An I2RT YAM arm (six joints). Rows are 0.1 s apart.
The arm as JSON. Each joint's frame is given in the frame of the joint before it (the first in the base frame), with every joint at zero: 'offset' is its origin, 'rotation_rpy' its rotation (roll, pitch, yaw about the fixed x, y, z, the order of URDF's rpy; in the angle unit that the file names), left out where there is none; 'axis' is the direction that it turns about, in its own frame. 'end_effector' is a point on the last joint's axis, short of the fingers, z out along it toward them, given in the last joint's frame.
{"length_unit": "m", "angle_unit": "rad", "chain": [
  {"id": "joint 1", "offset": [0.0, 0.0, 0.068], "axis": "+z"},
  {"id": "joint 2", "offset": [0.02, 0.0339, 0.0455], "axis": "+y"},
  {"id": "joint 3", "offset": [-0.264, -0.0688, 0.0], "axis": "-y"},
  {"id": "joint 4", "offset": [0.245, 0.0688, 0.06], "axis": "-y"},
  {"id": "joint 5", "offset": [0.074, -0.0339, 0.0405], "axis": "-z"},
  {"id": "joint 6", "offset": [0.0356, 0.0, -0.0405], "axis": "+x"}
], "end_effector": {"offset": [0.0, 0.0, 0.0], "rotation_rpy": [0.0, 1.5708, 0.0]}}
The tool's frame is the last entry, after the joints.
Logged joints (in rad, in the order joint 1, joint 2, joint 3, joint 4, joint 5, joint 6), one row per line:
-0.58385 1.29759 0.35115 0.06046 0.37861 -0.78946
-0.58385 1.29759 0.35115 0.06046 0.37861 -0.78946
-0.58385 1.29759 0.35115 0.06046 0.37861 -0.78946
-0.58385 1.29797 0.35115 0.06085 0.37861 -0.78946
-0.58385 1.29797 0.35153 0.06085 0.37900 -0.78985
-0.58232 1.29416 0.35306 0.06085 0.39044 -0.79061
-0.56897 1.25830 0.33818 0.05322 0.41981 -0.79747
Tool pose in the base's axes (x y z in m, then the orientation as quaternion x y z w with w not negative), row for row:
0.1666 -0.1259 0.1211 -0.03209 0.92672 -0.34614 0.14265
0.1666 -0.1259 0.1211 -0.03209 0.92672 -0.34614 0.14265
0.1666 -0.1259 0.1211 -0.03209 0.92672 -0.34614 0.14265
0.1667 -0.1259 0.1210 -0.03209 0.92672 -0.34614 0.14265
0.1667 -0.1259 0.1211 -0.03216 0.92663 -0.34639 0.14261
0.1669 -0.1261 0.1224 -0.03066 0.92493 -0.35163 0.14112
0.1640 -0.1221 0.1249 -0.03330 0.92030 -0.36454 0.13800
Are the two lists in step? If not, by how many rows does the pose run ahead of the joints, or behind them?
They are in step.
